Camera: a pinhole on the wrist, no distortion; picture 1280 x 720 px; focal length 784.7 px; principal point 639.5 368.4 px. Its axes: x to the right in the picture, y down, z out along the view. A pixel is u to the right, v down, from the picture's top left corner.
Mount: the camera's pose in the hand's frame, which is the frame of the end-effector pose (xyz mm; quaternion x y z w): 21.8 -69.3 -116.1 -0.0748 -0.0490 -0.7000 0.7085
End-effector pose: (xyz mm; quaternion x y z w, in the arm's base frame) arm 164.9 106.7 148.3 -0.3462 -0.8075 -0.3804 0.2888
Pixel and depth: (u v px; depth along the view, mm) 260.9 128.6 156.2
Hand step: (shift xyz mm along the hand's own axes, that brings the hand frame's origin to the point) -21.5 31.8 26.3
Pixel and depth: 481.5 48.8 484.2
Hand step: -159.7 109.5 350.8
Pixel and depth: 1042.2 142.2 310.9
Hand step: -54.4 -172.9 221.0
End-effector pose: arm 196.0 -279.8 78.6 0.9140 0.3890 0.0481 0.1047
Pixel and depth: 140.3 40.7 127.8
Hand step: -28.3 32.6 -2.5
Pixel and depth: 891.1 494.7 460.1
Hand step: 114.3 -133.6 359.6
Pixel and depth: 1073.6 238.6 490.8
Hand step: -37.9 -251.7 417.2
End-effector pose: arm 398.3 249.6 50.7 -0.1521 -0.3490 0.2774 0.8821
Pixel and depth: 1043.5 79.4 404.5
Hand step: -109.6 -205.0 323.8
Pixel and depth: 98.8 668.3 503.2
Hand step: 226.5 361.6 311.5
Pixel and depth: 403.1 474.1 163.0
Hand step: 48.7 7.7 34.9
